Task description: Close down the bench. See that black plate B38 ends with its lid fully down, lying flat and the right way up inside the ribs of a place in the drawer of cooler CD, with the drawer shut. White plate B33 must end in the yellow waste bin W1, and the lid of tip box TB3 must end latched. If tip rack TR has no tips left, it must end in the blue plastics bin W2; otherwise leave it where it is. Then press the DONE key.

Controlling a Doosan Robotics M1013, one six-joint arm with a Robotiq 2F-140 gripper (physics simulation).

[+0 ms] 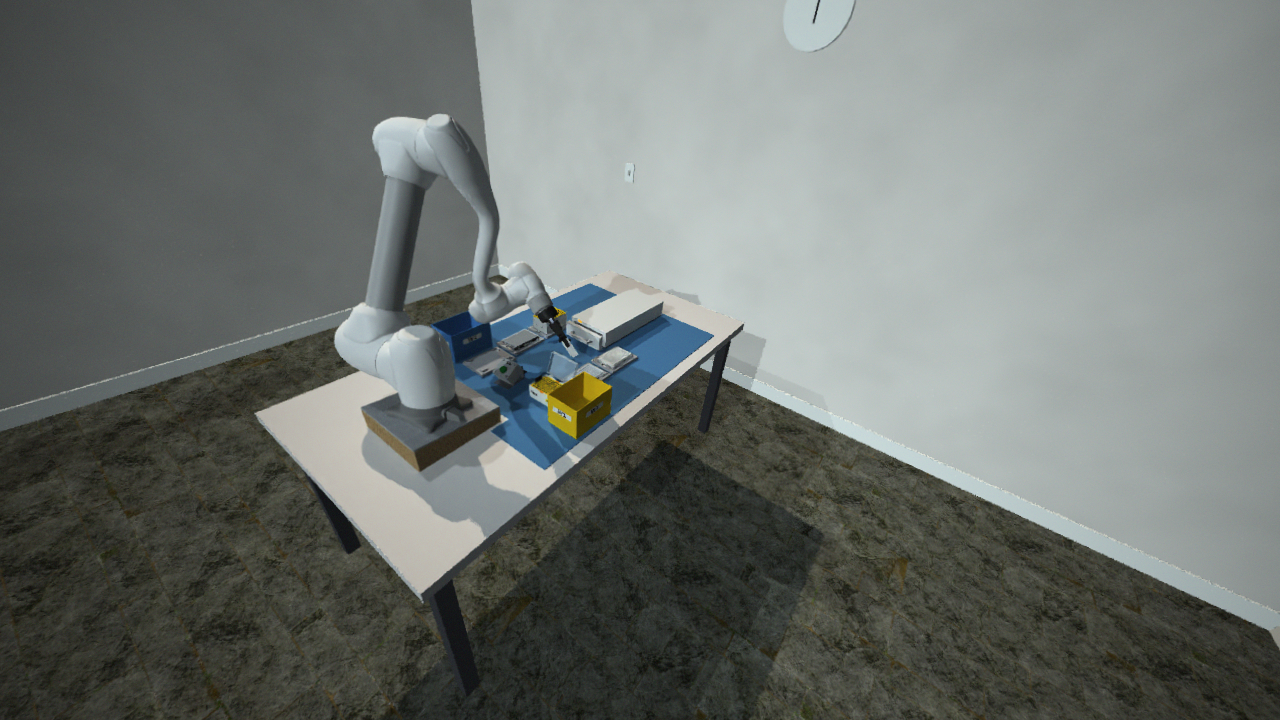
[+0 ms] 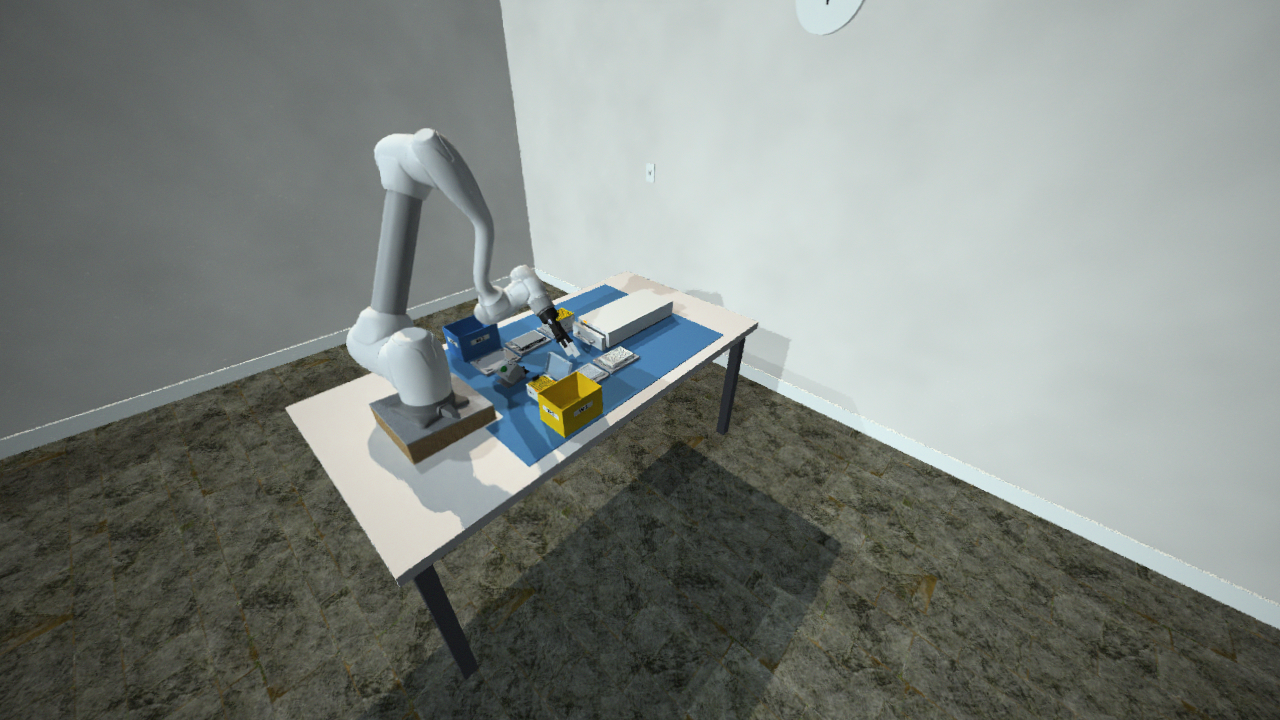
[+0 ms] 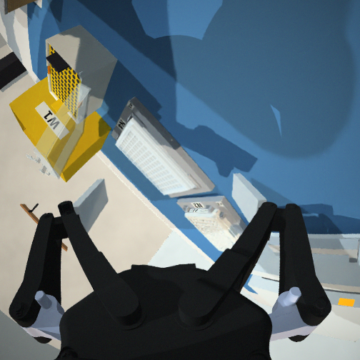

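Pixels of known places: gripper, between the fingertips: (image 1: 574,355) (image 2: 574,355); arm's base, origin of its link: (image 1: 430,409) (image 2: 430,406).
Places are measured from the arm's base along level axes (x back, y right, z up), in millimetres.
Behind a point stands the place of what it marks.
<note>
My gripper (image 1: 570,347) @(y 208, x -510, z -6 mm) (image 2: 571,350) @(y 208, x -510, z -6 mm) (image 3: 168,187) is open and empty, above the mat in front of white cooler CD (image 1: 631,315) @(y 263, x -905, z 14 mm) (image 2: 631,315) @(y 240, x -891, z 13 mm). How far its drawer stands out is unclear. A white plate (image 3: 157,159) lies on nest N4; a paler, bumpy-topped plate (image 1: 614,357) @(y 323, x -632, z -43 mm) (image 2: 617,357) @(y 326, x -643, z -48 mm) (image 3: 212,226) lies on N2. A dark-edged plate (image 1: 520,340) @(y -70, x -525, z -41 mm) (image 2: 528,340) @(y -70, x -533, z -42 mm) lies on the far side. Plate labels are unreadable. Tip box TB3 (image 1: 543,387) @(y 214, x -294, z -21 mm) (image 3: 65,85) has its clear lid (image 1: 563,364) @(y 238, x -386, z 35 mm) (image 2: 558,363) @(y 232, x -387, z 36 mm) raised. A rack with yellow (image 2: 564,315) @(y -30, x -736, z 2 mm) stands behind the gripper.
Yellow bin W1 (image 1: 580,407) @(y 356, x -315, z -66 mm) (image 2: 570,407) @(y 434, x -210, z 43 mm) (image 3: 30,107) stands beside TB3. Blue bin W2 (image 1: 461,338) @(y -193, x -333, z 25 mm) (image 2: 470,340) @(y -192, x -337, z 18 mm) stands at the left mat edge. A small grey device with a green key (image 1: 506,369) @(y 54, x -291, z -1 mm) (image 2: 507,369) @(y 55, x -290, z -3 mm) sits between the bins. A flat grey piece (image 1: 488,360) @(y -97, x -359, z -58 mm) (image 2: 494,360) @(y -97, x -359, z -58 mm) lies near W2.
</note>
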